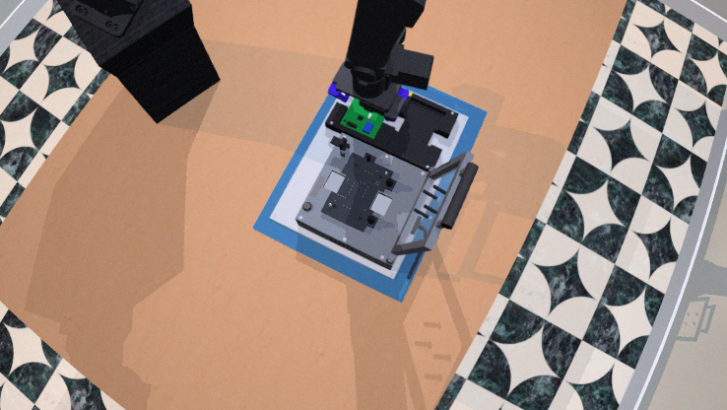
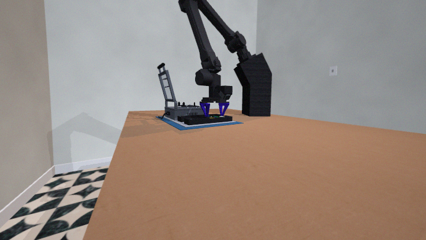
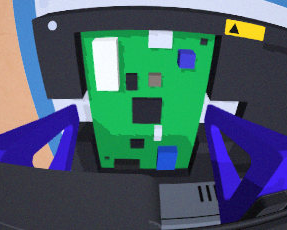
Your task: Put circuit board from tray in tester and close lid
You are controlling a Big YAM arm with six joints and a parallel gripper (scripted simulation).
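Right now the green circuit board is right at my hand. Round my hand: black plate (50 mm ahead, 170 mm to the right, 50 mm above); tester (80 mm ahead, 140 mm to the right, 90 mm above); dark latch hook (10 mm behind, 110 mm to the right, 60 mm above).
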